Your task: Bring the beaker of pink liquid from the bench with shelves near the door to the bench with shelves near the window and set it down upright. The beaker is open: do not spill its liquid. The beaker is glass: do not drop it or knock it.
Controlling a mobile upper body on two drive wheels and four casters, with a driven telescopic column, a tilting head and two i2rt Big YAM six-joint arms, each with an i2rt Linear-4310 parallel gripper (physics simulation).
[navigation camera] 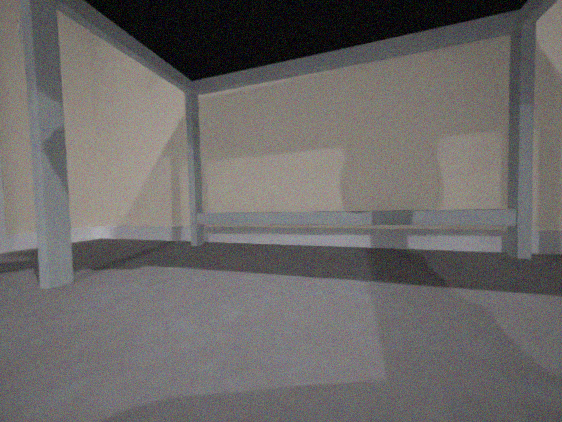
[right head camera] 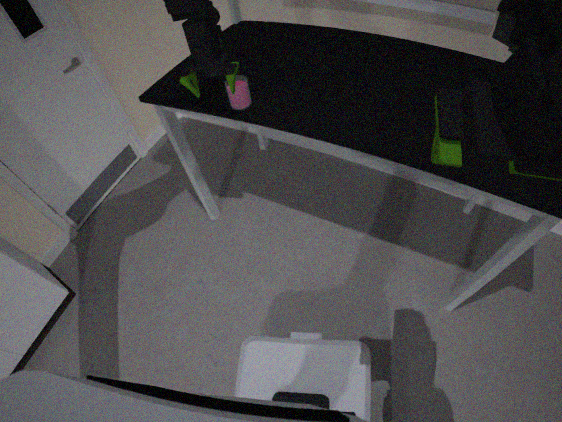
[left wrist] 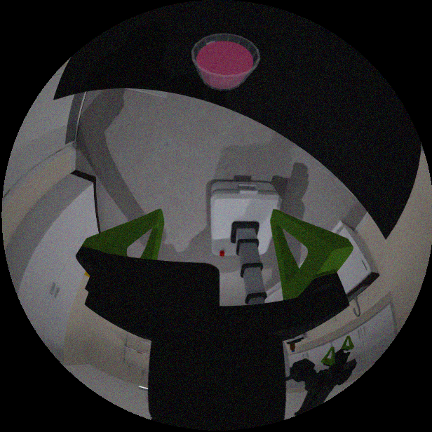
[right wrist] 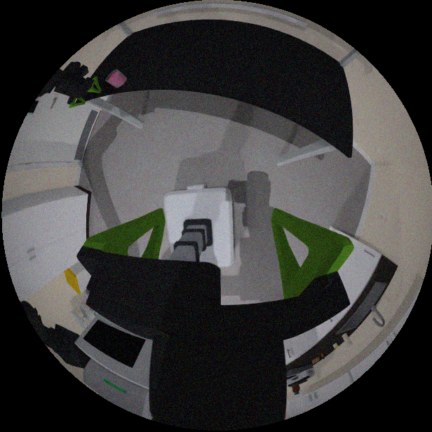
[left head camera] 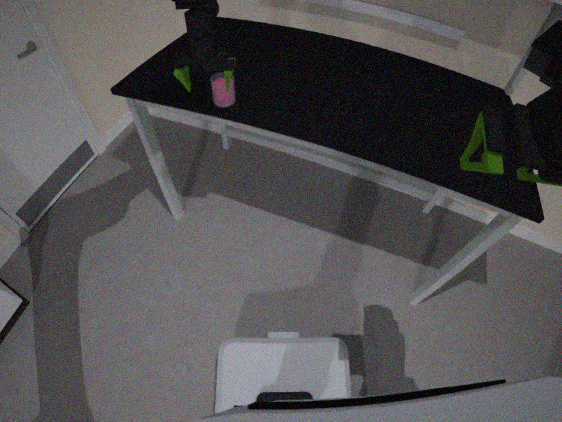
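Note:
The glass beaker of pink liquid point(left head camera: 223, 95) point(right head camera: 240, 95) point(left wrist: 225, 62) point(right wrist: 116, 78) stands upright near the front edge of the black bench point(left head camera: 325, 100) point(right head camera: 350, 90) point(left wrist: 345, 100) point(right wrist: 225, 60), at its left end by the door. My left gripper point(left head camera: 206, 80) point(right head camera: 211, 84) point(left wrist: 216, 214) is open and empty. One finger overlaps the beaker's rim in the head views; in the left wrist view the beaker lies beyond the fingers, not between them. My right gripper point(left head camera: 510, 162) point(right head camera: 482, 160) point(right wrist: 217, 214) is open and empty over the bench's right end. The window bench is not identifiable.
A door point(left head camera: 45, 100) point(right head camera: 55, 105) is at the left. A white cabinet point(right head camera: 30, 300) point(left wrist: 55, 240) stands at the lower left. Bench legs point(left head camera: 157, 160) point(right head camera: 190, 165) point(navigation camera: 52, 150) reach the floor, and a low rail point(navigation camera: 300, 218) runs under the bench. My base point(left head camera: 240, 365) point(right head camera: 265, 365) is in front.

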